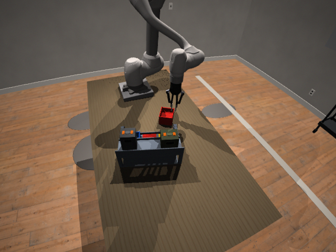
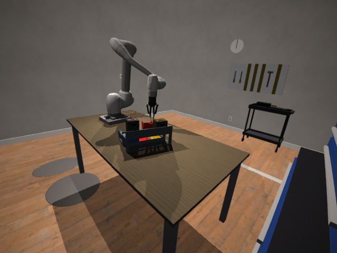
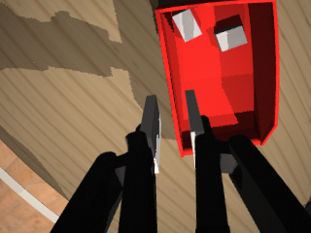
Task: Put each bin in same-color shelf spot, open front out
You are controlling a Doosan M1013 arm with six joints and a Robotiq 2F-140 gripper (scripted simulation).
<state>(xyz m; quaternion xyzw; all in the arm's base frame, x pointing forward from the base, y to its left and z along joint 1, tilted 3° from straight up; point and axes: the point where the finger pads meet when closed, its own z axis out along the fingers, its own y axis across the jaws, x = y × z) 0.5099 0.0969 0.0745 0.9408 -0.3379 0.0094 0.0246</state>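
My gripper is now 30 mm past the red bin, 30 mm to the left of it and 80 mm above it. Round my hand: green toolbox 280 mm ahead, 220 mm to the right, 30 mm above; dark box 170 mm ahead, 420 mm to the right, 40 mm above; blue bin 90 mm ahead, 380 mm to the right, 80 mm below.
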